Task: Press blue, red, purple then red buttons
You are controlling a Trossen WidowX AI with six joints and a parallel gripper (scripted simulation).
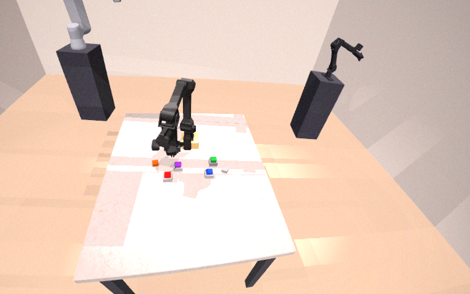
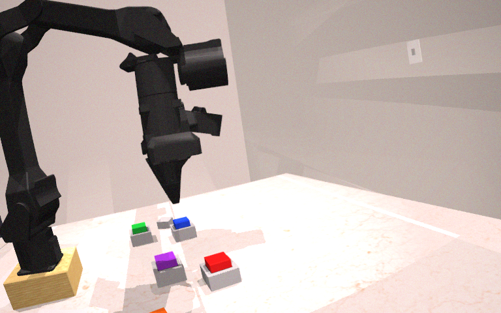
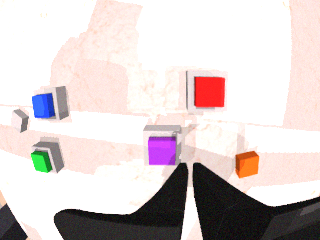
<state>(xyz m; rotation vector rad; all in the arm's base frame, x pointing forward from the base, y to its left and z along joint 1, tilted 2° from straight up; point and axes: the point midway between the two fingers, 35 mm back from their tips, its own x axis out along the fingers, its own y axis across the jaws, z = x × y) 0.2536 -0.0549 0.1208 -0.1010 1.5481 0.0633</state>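
The red button lies 10 cm below my gripper tip, 4 cm ahead of it and 3 cm to the right of it. Round my gripper tip: orange block (12 cm below, 11 cm to the right, 6 cm behind); then purple button (10 cm below, 4 cm behind, 2 cm to the left); then blue button (19 cm to the left, 10 cm below, 1 cm ahead).
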